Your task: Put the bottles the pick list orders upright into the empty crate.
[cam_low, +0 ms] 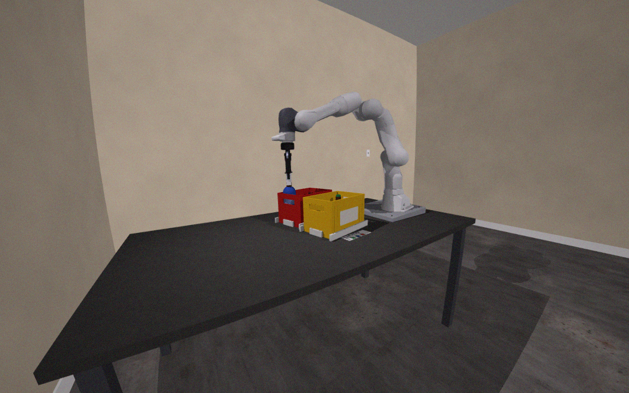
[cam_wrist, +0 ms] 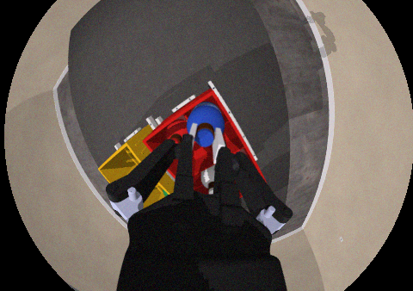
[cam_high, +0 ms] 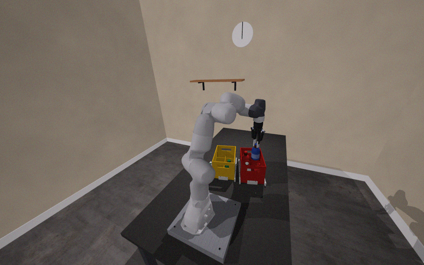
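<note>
The blue-labelled bottle lies 8 cm below my hand. The rest, counted from my hand: green-labelled bottle (21 cm behind, 18 cm to the left, 17 cm below); then white-capped bottle (19 cm behind, 4 cm to the left, 17 cm below); then red crate (10 cm behind, 2 cm to the left, 17 cm below).
</note>
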